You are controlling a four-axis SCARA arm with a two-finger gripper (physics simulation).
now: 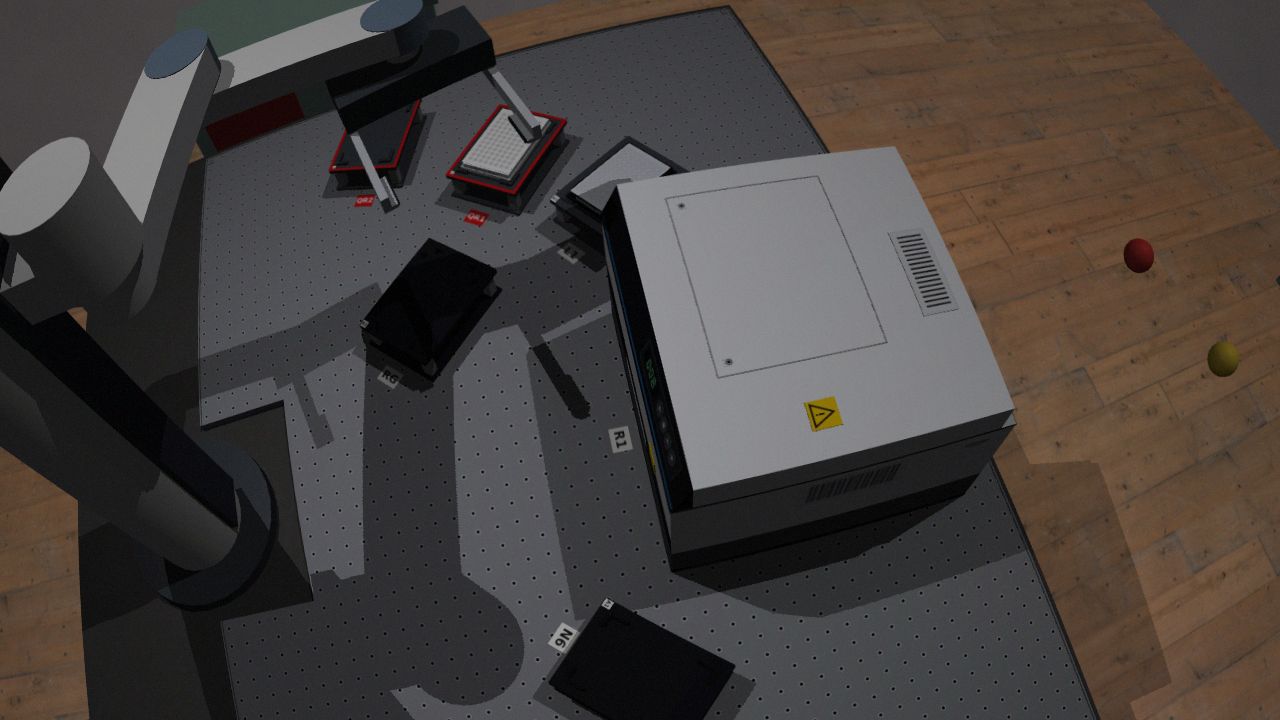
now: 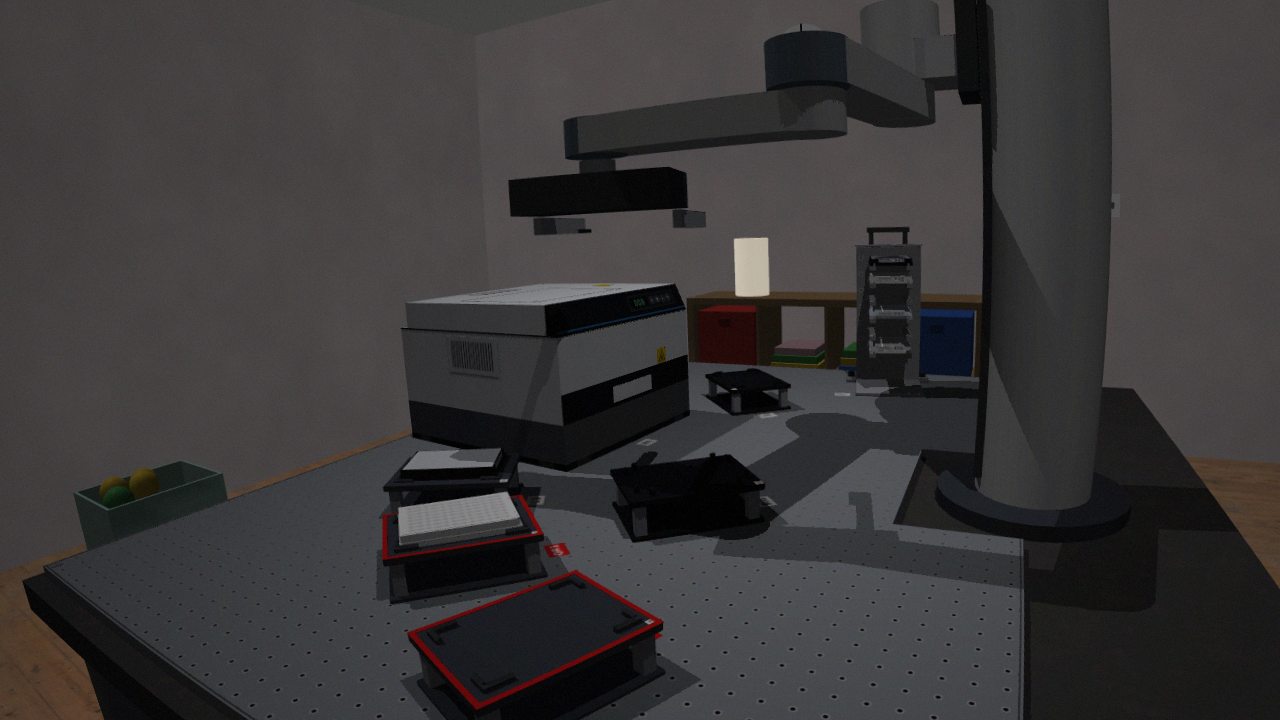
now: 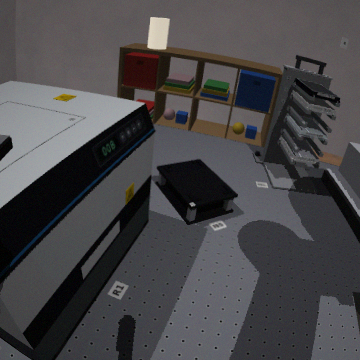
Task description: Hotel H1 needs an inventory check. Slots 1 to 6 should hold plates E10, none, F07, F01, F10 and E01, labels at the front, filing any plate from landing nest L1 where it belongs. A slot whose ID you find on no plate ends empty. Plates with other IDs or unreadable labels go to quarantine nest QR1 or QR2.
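Where they show: gripper, between the fingertips: (image 1: 461, 167) (image 2: 640, 222) (image 3: 169, 137); arm's base, origin of its link: (image 1: 204, 524) (image 2: 1030, 502).
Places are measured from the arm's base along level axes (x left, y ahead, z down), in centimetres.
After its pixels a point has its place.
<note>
Hotel H1 (image 2: 862, 313) {x -60.0, y 34.8, z -16.8 cm} (image 3: 285, 100) {x -60.1, y 34.3, z -22.2 cm} stands at the far end of the table. Several pale pieces and a black one sit at its levels; I cannot read labels or tell plates from shelves. A pale-topped plate (image 1: 622, 170) {x 31.1, y 71.2, z -7.7 cm} (image 2: 454, 461) {x 30.5, y 69.5, z -7.7 cm} lies on landing nest L1. A white welled plate (image 1: 503, 149) {x 41.6, y 56.2, z -7.7 cm} (image 2: 459, 518) {x 44.6, y 55.4, z -7.7 cm} lies on red-rimmed nest QR1 (image 1: 487, 186) {x 36.5, y 52.6, z -6.2 cm}. Red-rimmed nest QR2 (image 2: 537, 640) {x 57.5, y 35.6, z -6.3 cm} is bare. My gripper (image 1: 460, 168) {x 11.1, y 50.4, z -37.3 cm} (image 2: 624, 222) {x 11.1, y 50.4, z -37.3 cm} is open and empty, high above the table near the quarantine nests and away from the hotel. Plate IDs cannot be read.
A large white device (image 1: 778, 268) {x -3.3, y 78.4, z -26.3 cm} (image 2: 483, 362) {x 11.4, y 80.1, z -16.9 cm} (image 3: 55, 122) {x -9.8, y 71.2, z -26.3 cm}, display 008, stands beside the nests. Black nest R6 (image 1: 429, 304) {x 19.1, y 41.1, z -6.3 cm} (image 2: 684, 479) {x 21.4, y 40.5, z -6.3 cm} stands between it and the arm column (image 2: 1042, 268) {x 7.4, y 0.9, z -30.9 cm}. Black nest N6 (image 1: 640, 662) {x -33.3, y 53.6, z -6.3 cm} (image 2: 747, 381) {x -32.7, y 52.2, z -6.3 cm} (image 3: 197, 182) {x -33.7, y 52.6, z -6.3 cm} stands nearer the hotel.
</note>
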